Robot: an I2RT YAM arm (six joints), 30 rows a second.
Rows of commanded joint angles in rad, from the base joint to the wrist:
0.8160 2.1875 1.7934 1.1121 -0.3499 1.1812
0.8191 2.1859 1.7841 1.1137 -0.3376 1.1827
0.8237 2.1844 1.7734 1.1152 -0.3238 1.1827
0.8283 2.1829 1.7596 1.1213 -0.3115 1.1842
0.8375 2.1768 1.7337 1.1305 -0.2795 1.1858
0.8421 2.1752 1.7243 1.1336 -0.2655 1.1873
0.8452 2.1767 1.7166 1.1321 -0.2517 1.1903
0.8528 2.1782 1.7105 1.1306 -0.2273 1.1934
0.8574 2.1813 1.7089 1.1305 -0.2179 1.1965
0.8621 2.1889 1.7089 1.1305 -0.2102 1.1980
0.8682 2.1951 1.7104 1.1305 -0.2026 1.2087
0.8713 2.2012 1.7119 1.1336 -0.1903 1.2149
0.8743 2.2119 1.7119 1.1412 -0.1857 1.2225
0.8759 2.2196 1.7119 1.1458 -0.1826 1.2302
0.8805 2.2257 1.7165 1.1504 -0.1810 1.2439
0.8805 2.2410 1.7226 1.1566 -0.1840 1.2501
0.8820 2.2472 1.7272 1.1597 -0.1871 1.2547
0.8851 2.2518 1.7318 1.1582 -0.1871 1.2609
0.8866 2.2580 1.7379 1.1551 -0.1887 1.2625
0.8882 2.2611 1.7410 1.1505 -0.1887 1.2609
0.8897 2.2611 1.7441 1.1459 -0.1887 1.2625
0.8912 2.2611 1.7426 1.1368 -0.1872 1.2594
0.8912 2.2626 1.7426 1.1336 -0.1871 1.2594
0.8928 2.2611 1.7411 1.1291 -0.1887 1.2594
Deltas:
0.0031 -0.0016 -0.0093 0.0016 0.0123 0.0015
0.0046 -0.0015 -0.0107 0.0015 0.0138 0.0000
0.0046 -0.0015 -0.0138 0.0061 0.0123 0.0015
0.0092 -0.0061 -0.0259 0.0092 0.0320 0.0016
0.0046 -0.0016 -0.0094 0.0031 0.0140 0.0015
0.0031 0.0015 -0.0077 -0.0015 0.0138 0.0030
0.0076 0.0015 -0.0061 -0.0015 0.0244 0.0031
0.0046 0.0031 -0.0016 -0.0001 0.0094 0.0031
0.0047 0.0076 0.0000 0.0000 0.0077 0.0015
0.0061 0.0062 0.0015 0.0000 0.0076 0.0107
0.0031 0.0061 0.0015 0.0031 0.0123 0.0062
0.0030 0.0107 0.0000 0.0076 0.0046 0.0076
0.0016 0.0077 0.0000 0.0046 0.0031 0.0077
0.0046 0.0061 0.0046 0.0046 0.0016 0.0137
0.0000 0.0153 0.0061 0.0062 -0.0030 0.0062
0.0015 0.0062 0.0046 0.0031 -0.0031 0.0046
0.0031 0.0046 0.0046 -0.0015 0.0000 0.0062
0.0015 0.0062 0.0061 -0.0031 -0.0016 0.0016
0.0016 0.0031 0.0031 -0.0046 0.0000 -0.0016
0.0015 0.0000 0.0031 -0.0046 0.0000 0.0016
0.0015 0.0000 -0.0015 -0.0091 0.0015 -0.0031
0.0000 0.0015 0.0000 -0.0032 0.0001 0.0000
0.0016 -0.0015 -0.0015 -0.0045 -0.0016 0.0000

